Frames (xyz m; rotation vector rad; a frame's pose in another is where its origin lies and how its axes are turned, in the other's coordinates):
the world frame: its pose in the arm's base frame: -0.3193 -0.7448 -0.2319 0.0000 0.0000 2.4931
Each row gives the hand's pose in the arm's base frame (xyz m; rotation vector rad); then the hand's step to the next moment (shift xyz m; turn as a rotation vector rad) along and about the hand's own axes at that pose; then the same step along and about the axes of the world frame.
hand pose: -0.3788 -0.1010 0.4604 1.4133 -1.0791 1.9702
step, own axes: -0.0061 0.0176 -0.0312 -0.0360 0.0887 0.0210
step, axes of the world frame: 0.0322 0.0046 -0.0161 -0.0056 0.0783 -0.0587
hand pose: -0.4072 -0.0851 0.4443 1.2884 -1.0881 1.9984
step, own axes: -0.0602 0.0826 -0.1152 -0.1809 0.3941 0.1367
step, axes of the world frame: 0.1074 0.0161 -0.1092 -0.0709 0.3587 -0.2702
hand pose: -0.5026 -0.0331 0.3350 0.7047 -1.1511 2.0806
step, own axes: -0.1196 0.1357 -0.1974 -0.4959 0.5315 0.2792
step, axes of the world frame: 0.0927 -0.0349 -0.2488 -0.3281 0.4996 -0.4991
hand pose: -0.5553 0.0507 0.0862 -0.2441 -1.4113 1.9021
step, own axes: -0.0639 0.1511 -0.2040 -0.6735 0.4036 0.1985
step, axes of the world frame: -0.0159 -0.1279 -0.2279 -0.5337 0.3953 -0.4635
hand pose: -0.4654 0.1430 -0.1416 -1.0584 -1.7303 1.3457
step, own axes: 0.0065 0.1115 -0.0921 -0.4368 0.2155 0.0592
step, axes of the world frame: -0.0442 -0.1062 -0.0879 -0.3748 0.2064 -0.2401
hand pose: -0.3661 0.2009 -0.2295 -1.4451 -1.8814 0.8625
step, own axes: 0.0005 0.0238 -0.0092 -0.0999 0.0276 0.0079
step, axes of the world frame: -0.0128 -0.0176 -0.0133 -0.0814 0.0548 -0.0343
